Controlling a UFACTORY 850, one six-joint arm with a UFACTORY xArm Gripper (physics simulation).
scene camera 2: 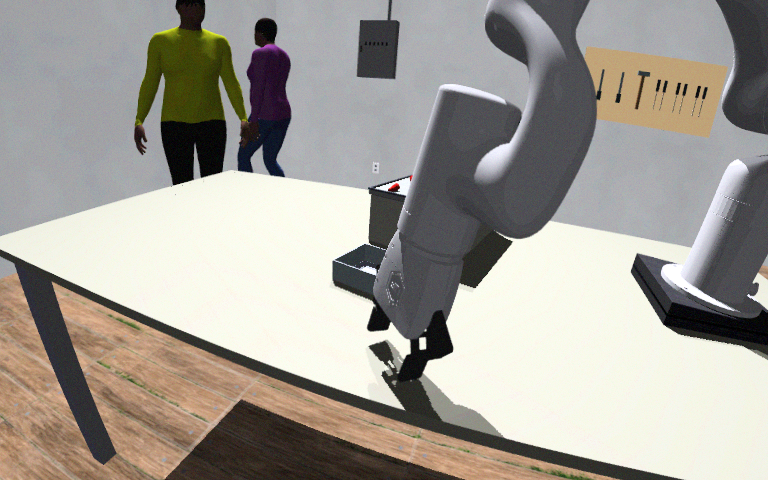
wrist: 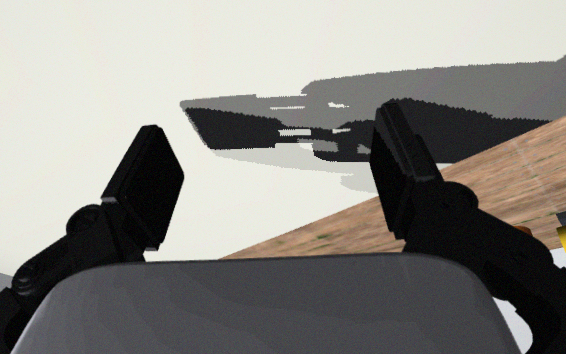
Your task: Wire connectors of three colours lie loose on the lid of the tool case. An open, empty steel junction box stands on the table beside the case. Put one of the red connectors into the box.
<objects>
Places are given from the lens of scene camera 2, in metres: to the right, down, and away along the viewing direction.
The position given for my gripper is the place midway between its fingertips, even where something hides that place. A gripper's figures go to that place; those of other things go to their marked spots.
my gripper (scene camera 2: 391, 352): 0.01, 0.15, 0.47
steel junction box (scene camera 2: 357, 268): -0.04, 0.05, 0.63
tool case (scene camera 2: 385, 207): 0.00, -0.07, 0.79
The marked spots on the tool case and the steel junction box are 0.21 m apart.
</objects>
